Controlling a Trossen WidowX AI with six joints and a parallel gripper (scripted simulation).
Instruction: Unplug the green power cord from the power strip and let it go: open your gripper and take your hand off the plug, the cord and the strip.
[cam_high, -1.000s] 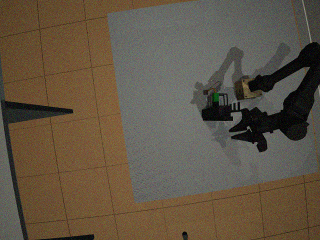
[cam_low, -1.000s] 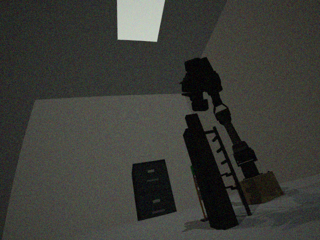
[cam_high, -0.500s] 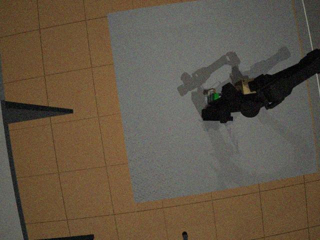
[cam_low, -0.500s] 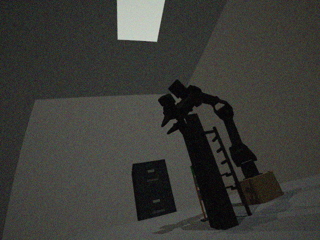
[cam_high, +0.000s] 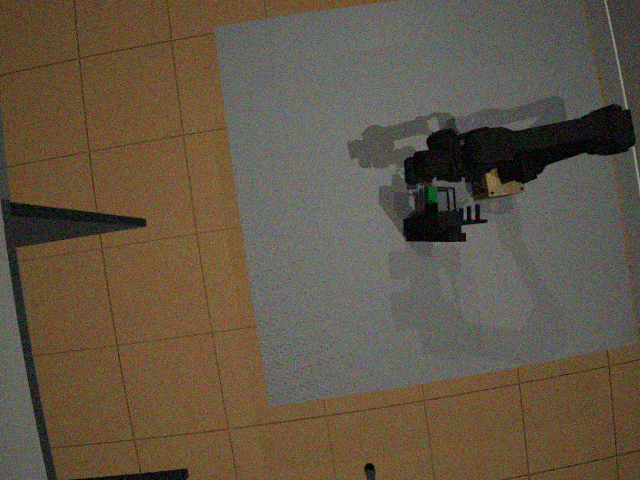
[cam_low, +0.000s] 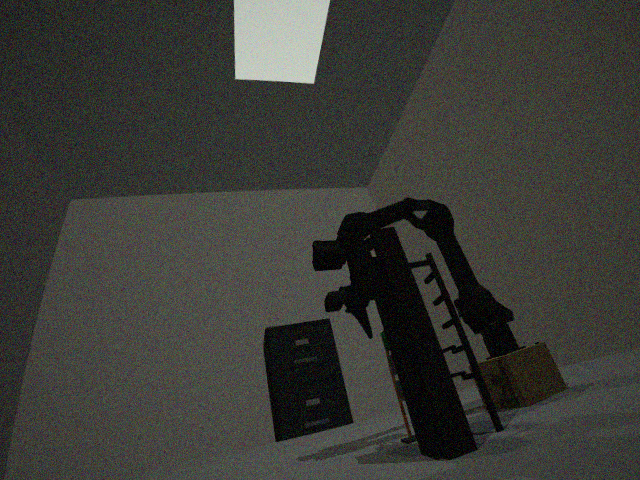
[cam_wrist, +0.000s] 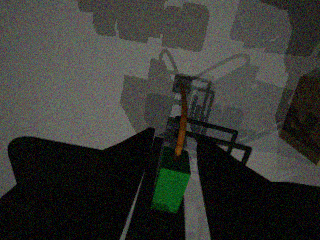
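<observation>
The green plug lies 1 cm ahead of my gripper tip, 7 cm to the left of it and 1 cm below it.
</observation>
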